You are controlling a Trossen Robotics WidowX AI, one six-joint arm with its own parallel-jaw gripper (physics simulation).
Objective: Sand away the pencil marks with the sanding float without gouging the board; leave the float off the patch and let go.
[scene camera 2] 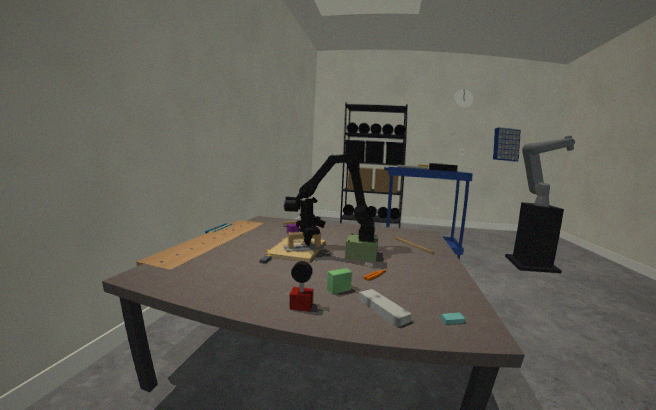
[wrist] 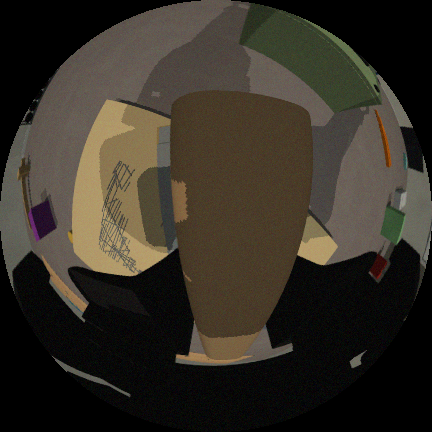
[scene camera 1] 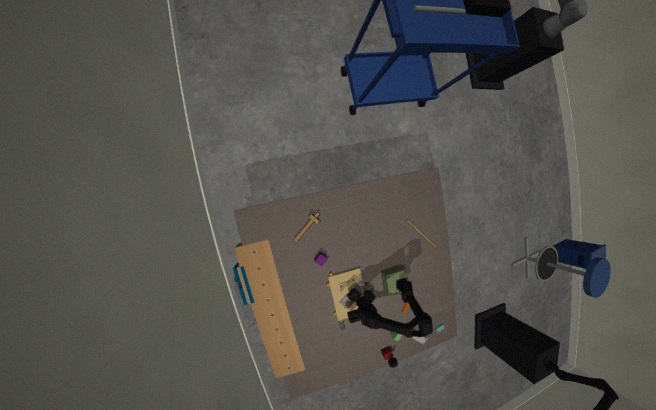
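Seen in the pictures: gripper, fingertip midpoint: [scene camera 2: 307,244]; arm's base, origin of the base link: [scene camera 2: 366,239] [scene camera 1: 401,283].
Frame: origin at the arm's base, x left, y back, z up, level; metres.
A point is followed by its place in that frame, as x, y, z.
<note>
The sanding float [scene camera 2: 296,246] {0.043, -0.320, -0.059} [wrist: 240,200] has a brown wooden handle and a grey plate. My gripper [scene camera 2: 309,240] {0.025, -0.272, -0.050} is shut on its handle, over the near part of the yellow board [scene camera 1: 353,274] {-0.104, -0.276, -0.063} [scene camera 2: 294,254] {0.142, -0.290, -0.063} [wrist: 89,200] {-0.096, -0.325, -0.063}. The handle fills the middle of the wrist view and hides much of the plate. A dark shadow lies on the board beside the plate's edge; whether the plate touches the board I cannot tell. The scribbled pencil marks [scene camera 1: 346,284] {-0.051, -0.327, -0.063} [wrist: 116,225] {-0.053, -0.326, -0.063} show on the board, left of the plate in the wrist view.
The arm stands on a green block [scene camera 1: 390,281] {-0.034, -0.070, 0.001} [scene camera 2: 361,250] {0.055, -0.013, -0.036}. A purple cube [scene camera 1: 321,259] {-0.250, -0.456, -0.031} [wrist: 42,219] {-0.227, -0.441, -0.054}, a wooden hammer [scene camera 1: 305,229] {-0.430, -0.517, -0.052} and a long perforated plank [scene camera 1: 278,330] {0.162, -0.778, -0.080} lie around the board. A red block [scene camera 2: 301,299] {0.546, -0.104, -0.044} and a light green block [scene camera 2: 339,281] {0.395, -0.030, -0.040} stand towards camera 2.
</note>
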